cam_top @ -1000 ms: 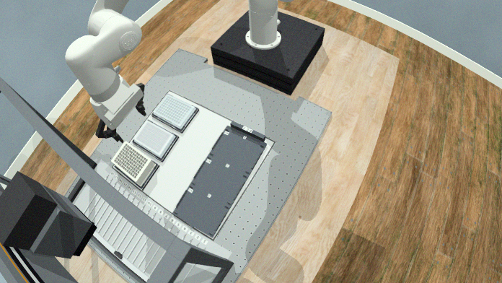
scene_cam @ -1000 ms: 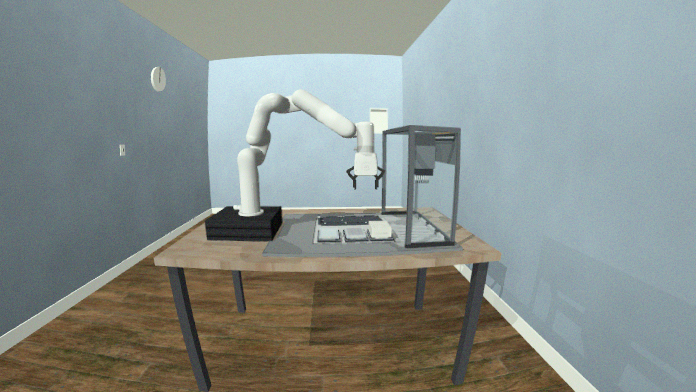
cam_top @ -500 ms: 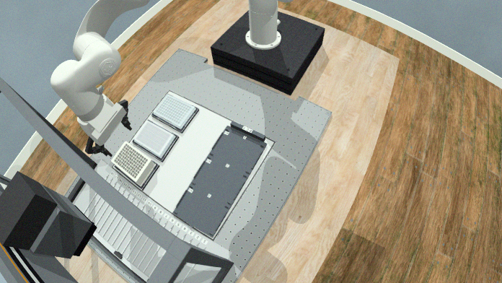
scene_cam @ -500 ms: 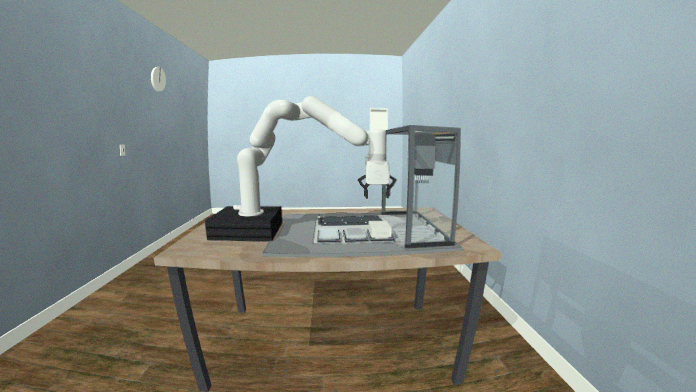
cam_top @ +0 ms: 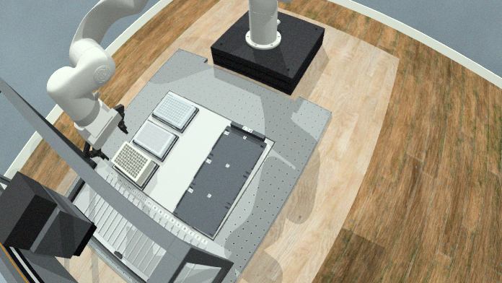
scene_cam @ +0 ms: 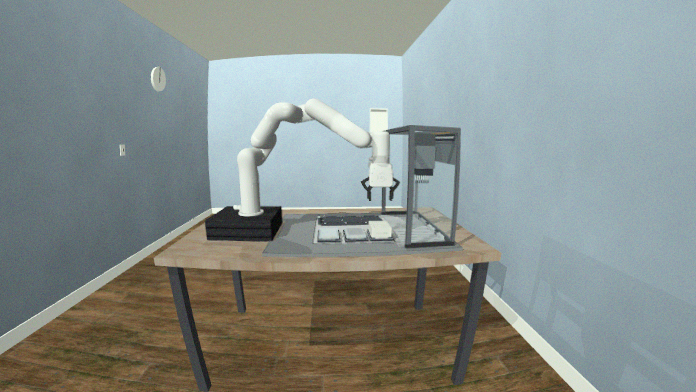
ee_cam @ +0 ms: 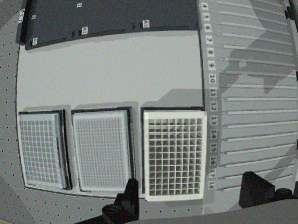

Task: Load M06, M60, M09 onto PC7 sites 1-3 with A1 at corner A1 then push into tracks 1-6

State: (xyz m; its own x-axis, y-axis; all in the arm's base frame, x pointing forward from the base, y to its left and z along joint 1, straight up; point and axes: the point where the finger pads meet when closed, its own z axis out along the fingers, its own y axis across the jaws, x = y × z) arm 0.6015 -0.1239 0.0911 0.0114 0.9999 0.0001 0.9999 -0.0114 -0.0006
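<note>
My gripper is now 170 mm above the plate nest S3. From my hand the other things lie so: plate nest S2: 170 mm below, 110 mm behind; carrier PC7: 260 mm to the left, 160 mm below, 110 mm behind; plate nest S1: 220 mm behind, 170 mm below.
</note>
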